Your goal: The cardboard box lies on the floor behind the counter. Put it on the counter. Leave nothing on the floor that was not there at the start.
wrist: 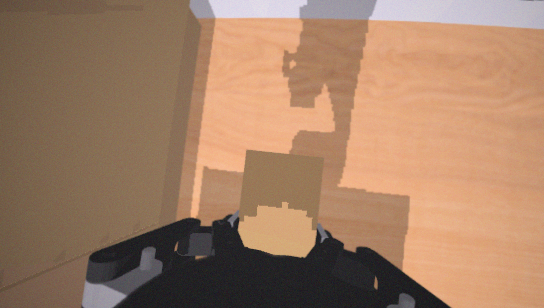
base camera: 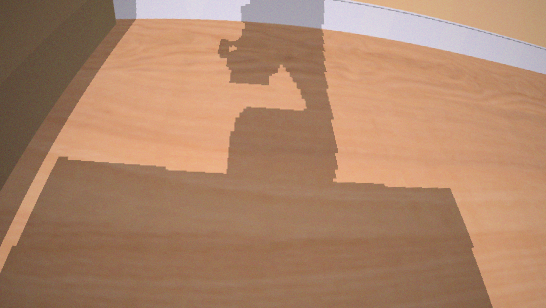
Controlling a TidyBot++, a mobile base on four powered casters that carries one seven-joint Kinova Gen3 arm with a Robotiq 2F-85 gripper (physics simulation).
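Places are measured from the arm's base along level axes (x ahead, y left, z up), in millimetres.
Pixels of known places: gripper, fingertip midpoint: point(wrist: 276, 227).
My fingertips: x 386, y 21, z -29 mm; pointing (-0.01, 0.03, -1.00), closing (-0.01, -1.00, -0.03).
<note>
Ahead of a thing's pixels: the offset from my fingertips to its middle. "spot": to the spot under its first point. Level surfaces: height alone.
The cardboard box @[dx +21, dy +0, dz +1 mm] point(wrist: 281, 182) is a small brown block in the lower middle of the wrist view, its lower part brightly lit. My gripper point(wrist: 276, 227) is shut on it, with a fingertip on each side. The box is held up above the floor @[dz -367 mm] point(base camera: 410, 115) point(wrist: 440, 110). The gripper and the box do not show in the base camera view. The counter point(base camera: 45, 55) point(wrist: 85, 110) is a big olive-brown body at the left of both views. In the wrist view the box is right of the counter's edge, apart from it. The box's underside is hidden.
A white baseboard @[spot: dx +546, dy -492, dz -340 mm] point(base camera: 425, 37) point(wrist: 450, 14) runs along the wall at the back. The shadow of the arm and base point(base camera: 240, 235) point(wrist: 370, 215) falls across the floor. A darker strip of shade runs along the counter's foot.
</note>
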